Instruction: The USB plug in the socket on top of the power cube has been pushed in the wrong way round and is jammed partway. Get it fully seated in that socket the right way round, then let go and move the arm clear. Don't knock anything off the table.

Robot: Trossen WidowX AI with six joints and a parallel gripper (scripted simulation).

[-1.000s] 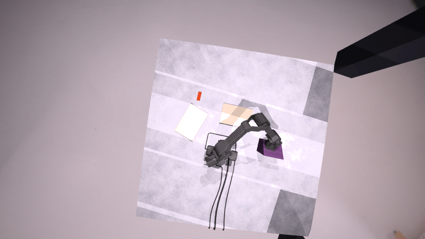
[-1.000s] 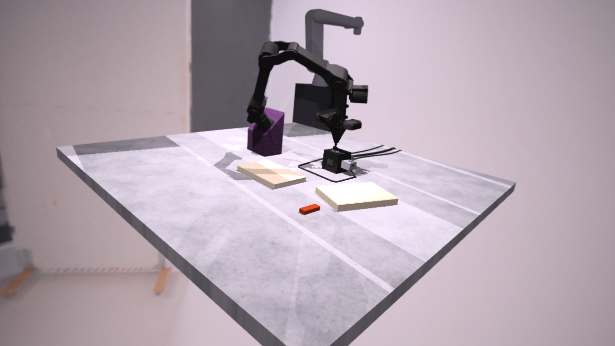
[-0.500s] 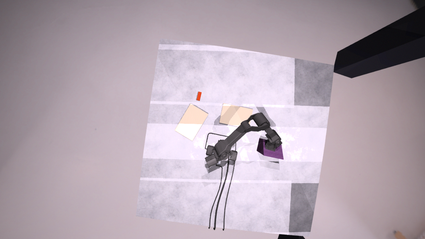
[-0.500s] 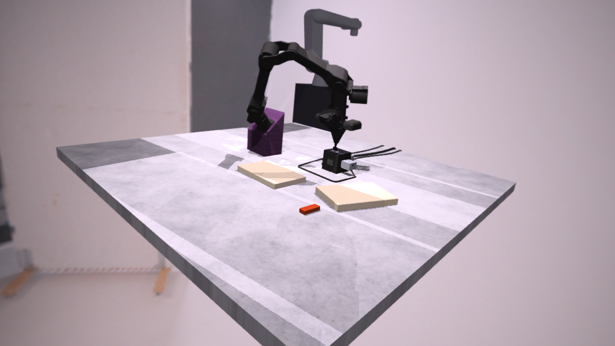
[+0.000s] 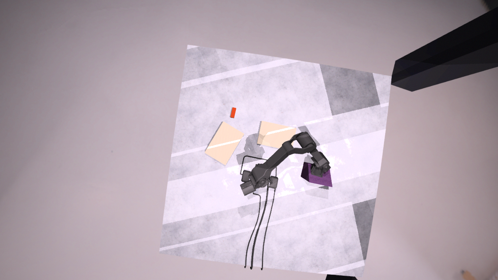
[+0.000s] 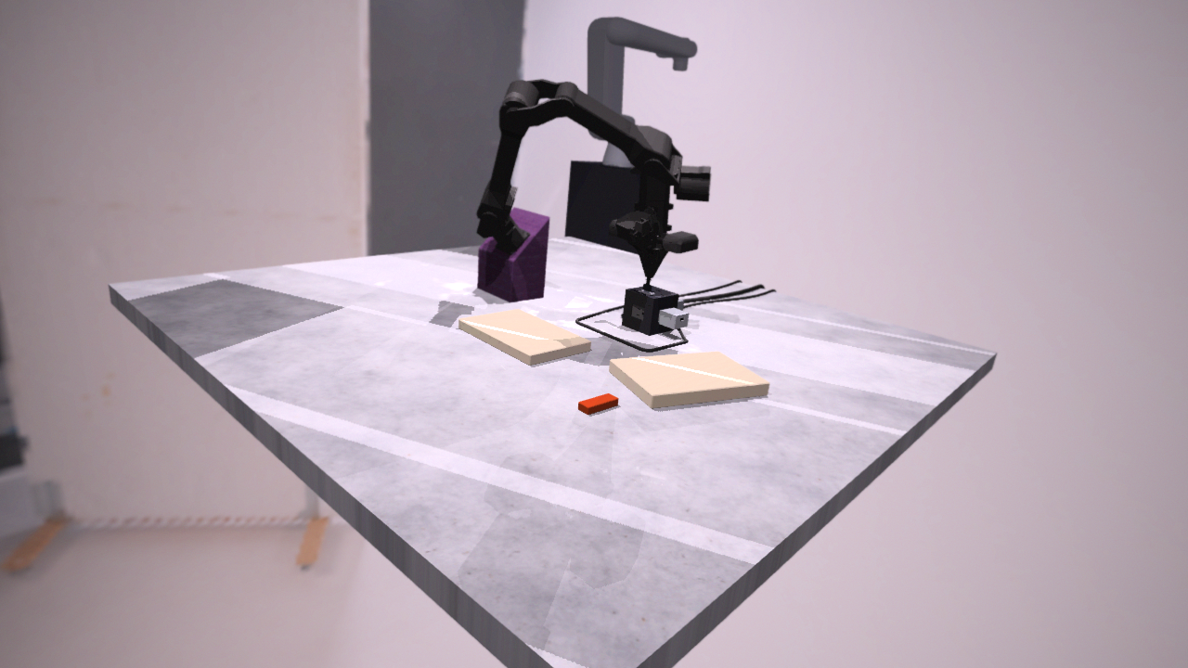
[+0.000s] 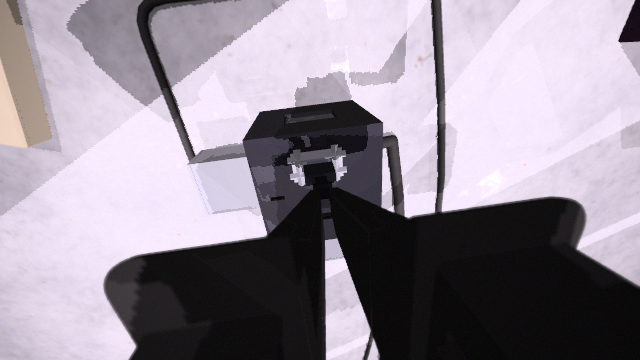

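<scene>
The dark USB plug is 20 mm below my gripper tip. From my gripper tip the other things lie so: silver-rimmed socket: 40 mm below; then red block: 240 mm ahead, 320 mm to the right, 100 mm below.
</scene>
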